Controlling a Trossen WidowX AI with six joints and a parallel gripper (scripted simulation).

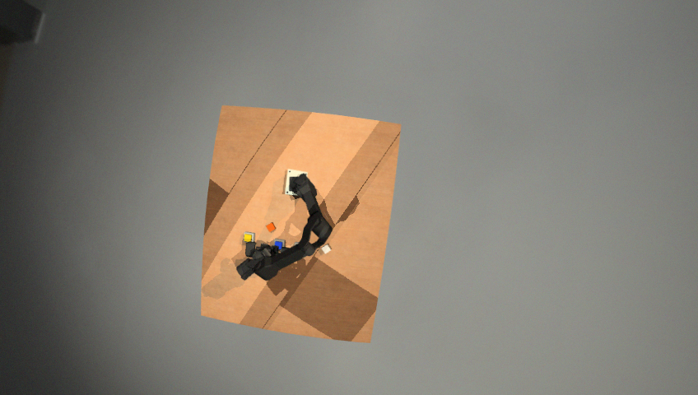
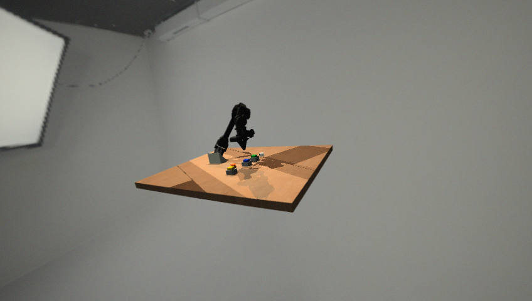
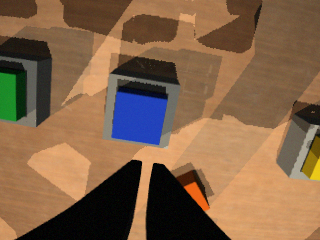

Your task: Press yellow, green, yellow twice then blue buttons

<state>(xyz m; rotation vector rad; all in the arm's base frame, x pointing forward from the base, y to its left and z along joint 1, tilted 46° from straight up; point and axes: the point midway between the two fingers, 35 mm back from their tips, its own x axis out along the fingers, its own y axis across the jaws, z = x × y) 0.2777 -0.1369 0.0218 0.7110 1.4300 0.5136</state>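
My gripper tip is 70 mm above the blue button and 10 mm to the right of it. Also, from my gripper tip: yellow button 140 mm to the right, 70 mm below, 30 mm behind; green button 100 mm to the left, 70 mm below, 10 mm ahead; orange block 90 mm below, 80 mm behind, 40 mm to the right.
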